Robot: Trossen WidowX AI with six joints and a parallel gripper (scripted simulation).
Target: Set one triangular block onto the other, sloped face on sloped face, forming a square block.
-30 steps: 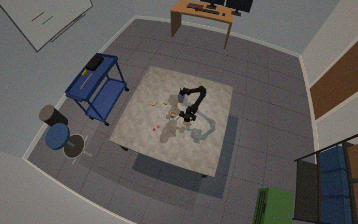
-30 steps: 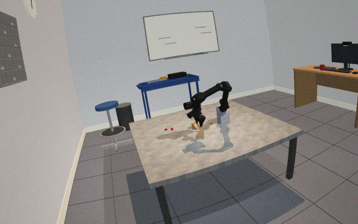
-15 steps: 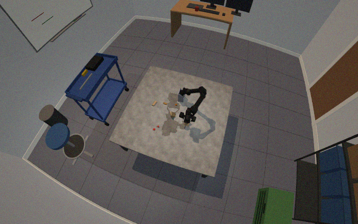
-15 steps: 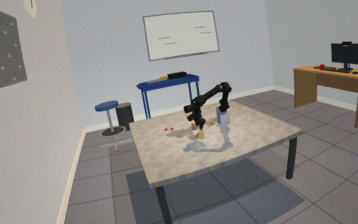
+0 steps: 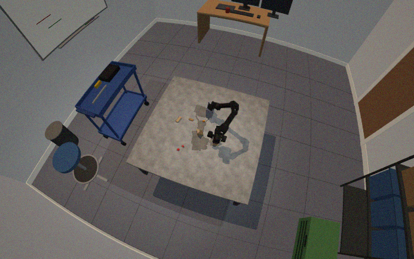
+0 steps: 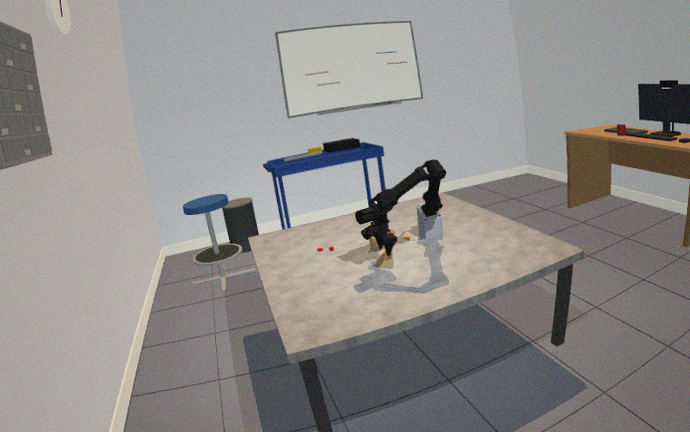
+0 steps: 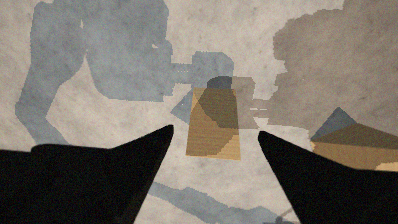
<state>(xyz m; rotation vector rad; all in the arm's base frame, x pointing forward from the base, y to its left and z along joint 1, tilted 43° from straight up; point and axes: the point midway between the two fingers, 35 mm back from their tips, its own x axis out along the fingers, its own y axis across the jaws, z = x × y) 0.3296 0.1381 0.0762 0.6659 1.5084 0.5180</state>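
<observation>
The tan triangular block lies 10 mm behind my gripper tip and 40 mm below it. From my gripper tip the other things lie so: tan bar (160 mm behind, 470 mm to the right, 40 mm below); orange thing (220 mm behind, 190 mm to the right, 50 mm below).
</observation>
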